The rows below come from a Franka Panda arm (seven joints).
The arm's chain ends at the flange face. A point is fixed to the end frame.
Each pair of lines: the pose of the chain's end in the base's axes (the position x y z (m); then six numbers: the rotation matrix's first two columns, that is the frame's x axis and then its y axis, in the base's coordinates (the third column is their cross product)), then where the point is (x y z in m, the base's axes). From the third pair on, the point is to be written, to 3 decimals.
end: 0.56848 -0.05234 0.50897 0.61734 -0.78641 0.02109 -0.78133 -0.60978 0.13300
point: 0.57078 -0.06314 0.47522
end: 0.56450 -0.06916 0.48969 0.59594 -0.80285 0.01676 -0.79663 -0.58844 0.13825
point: 0.56627 -0.08001 0.45592
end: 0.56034 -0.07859 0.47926 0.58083 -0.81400 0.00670 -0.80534 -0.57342 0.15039
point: 0.561 -0.089 0.445
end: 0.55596 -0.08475 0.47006 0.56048 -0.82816 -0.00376 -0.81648 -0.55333 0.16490
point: 0.556 -0.096 0.436
